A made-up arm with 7 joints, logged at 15 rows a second.
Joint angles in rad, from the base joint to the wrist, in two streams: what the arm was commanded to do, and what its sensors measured. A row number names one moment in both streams.
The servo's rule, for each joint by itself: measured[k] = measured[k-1] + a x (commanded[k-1-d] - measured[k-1]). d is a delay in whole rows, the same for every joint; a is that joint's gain. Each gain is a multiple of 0.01, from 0.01 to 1. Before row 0 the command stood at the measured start. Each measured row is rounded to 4 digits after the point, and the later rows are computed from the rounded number. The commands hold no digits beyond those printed.
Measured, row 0: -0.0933 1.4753 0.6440 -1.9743 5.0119 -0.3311 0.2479
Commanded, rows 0 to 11: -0.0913 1.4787 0.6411 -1.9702 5.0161 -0.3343 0.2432; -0.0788 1.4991 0.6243 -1.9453 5.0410 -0.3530 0.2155; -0.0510 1.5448 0.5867 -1.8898 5.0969 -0.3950 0.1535; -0.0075 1.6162 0.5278 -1.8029 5.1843 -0.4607 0.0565; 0.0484 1.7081 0.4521 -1.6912 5.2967 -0.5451 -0.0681; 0.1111 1.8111 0.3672 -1.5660 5.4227 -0.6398 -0.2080; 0.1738 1.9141 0.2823 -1.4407 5.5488 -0.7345 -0.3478; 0.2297 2.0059 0.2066 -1.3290 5.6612 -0.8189 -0.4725; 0.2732 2.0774 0.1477 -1.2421 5.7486 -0.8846 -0.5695; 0.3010 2.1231 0.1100 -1.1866 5.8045 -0.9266 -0.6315; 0.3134 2.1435 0.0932 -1.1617 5.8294 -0.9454 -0.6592; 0.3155 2.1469 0.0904 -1.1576 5.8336 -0.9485 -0.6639
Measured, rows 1 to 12: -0.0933 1.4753 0.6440 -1.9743 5.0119 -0.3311 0.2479; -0.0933 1.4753 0.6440 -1.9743 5.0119 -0.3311 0.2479; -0.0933 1.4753 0.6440 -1.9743 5.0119 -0.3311 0.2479; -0.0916 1.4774 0.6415 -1.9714 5.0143 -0.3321 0.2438; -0.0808 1.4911 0.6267 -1.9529 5.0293 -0.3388 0.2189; -0.0558 1.5249 0.5923 -1.9081 5.0672 -0.3568 0.1613; -0.0152 1.5824 0.5368 -1.8334 5.1328 -0.3900 0.0691; 0.0382 1.6616 0.4640 -1.7324 5.2246 -0.4396 -0.0516; 0.0994 1.7558 0.3808 -1.6143 5.3355 -0.5037 -0.1892; 0.1619 1.8555 0.2961 -1.4910 5.4549 -0.5776 -0.3288; 0.2189 1.9503 0.2191 -1.3760 5.5704 -0.6548 -0.4553; 0.2645 2.0304 0.1577 -1.2809 5.6702 -0.7283 -0.5558
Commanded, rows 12 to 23: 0.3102 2.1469 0.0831 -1.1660 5.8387 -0.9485 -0.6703; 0.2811 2.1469 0.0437 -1.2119 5.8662 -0.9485 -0.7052; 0.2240 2.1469 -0.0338 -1.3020 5.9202 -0.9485 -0.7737; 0.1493 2.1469 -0.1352 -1.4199 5.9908 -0.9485 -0.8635; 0.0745 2.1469 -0.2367 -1.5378 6.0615 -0.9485 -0.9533; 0.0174 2.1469 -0.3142 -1.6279 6.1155 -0.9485 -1.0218; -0.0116 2.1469 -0.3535 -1.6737 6.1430 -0.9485 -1.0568; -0.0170 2.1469 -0.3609 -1.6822 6.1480 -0.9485 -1.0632; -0.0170 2.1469 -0.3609 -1.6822 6.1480 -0.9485 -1.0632; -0.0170 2.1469 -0.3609 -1.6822 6.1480 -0.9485 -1.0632; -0.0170 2.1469 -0.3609 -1.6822 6.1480 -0.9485 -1.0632; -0.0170 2.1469 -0.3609 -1.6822 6.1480 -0.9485 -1.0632
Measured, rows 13 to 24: 0.2952 2.0888 0.1167 -1.2139 5.7454 -0.7918 -0.6224; 0.3105 2.1233 0.0965 -1.1768 5.7924 -0.8410 -0.6548; 0.3147 2.1382 0.0913 -1.1632 5.8155 -0.8754 -0.6628; 0.3109 2.1437 0.0842 -1.1652 5.8285 -0.8988 -0.6694; 0.2859 2.1457 0.0494 -1.1984 5.8496 -0.9147 -0.7009; 0.2339 2.1465 -0.0222 -1.2720 5.8891 -0.9255 -0.7650; 0.1628 2.1468 -0.1194 -1.3770 5.9461 -0.9329 -0.8517; 0.0886 2.1469 -0.2203 -1.4912 6.0107 -0.9379 -0.9411; 0.0288 2.1469 -0.3011 -1.5883 6.0694 -0.9413 -1.0121; -0.0051 2.1469 -0.3462 -1.6489 6.1106 -0.9436 -1.0514; -0.0151 2.1469 -0.3588 -1.6725 6.1315 -0.9452 -1.0618; -0.0167 2.1469 -0.3606 -1.6794 6.1407 -0.9463 -1.0630
